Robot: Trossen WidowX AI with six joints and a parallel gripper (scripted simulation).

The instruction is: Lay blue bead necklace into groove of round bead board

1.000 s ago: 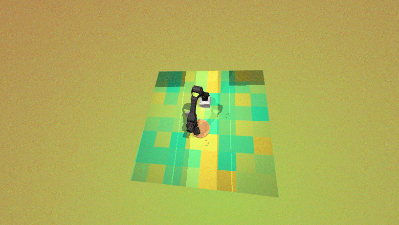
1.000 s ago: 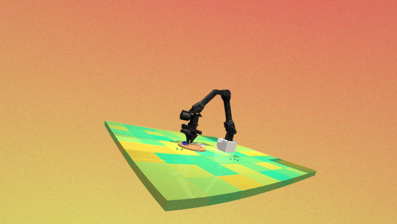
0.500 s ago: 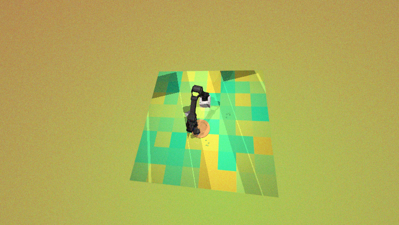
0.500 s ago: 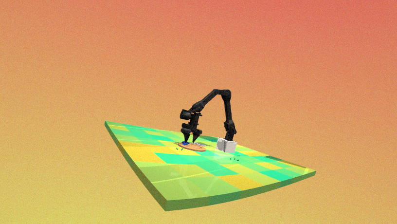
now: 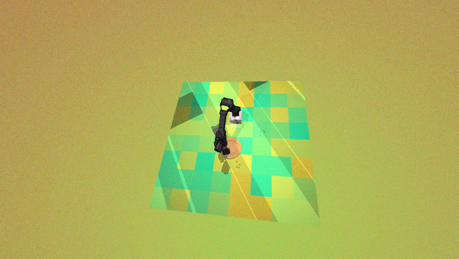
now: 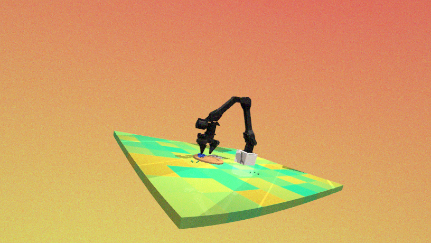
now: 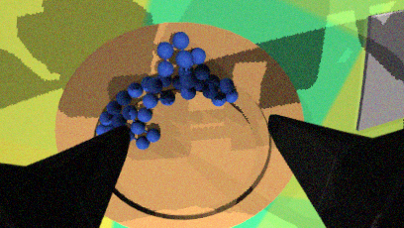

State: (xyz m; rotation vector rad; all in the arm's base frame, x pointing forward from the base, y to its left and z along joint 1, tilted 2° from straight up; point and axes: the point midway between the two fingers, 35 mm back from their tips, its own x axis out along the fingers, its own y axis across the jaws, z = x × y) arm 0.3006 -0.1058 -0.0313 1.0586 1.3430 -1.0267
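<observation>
My gripper tip is now 40 mm to the right of the round bead board and 20 mm above it. Also, from my gripper tip: flat grey piece: 170 mm behind, 70 mm to the right, 30 mm below.
</observation>
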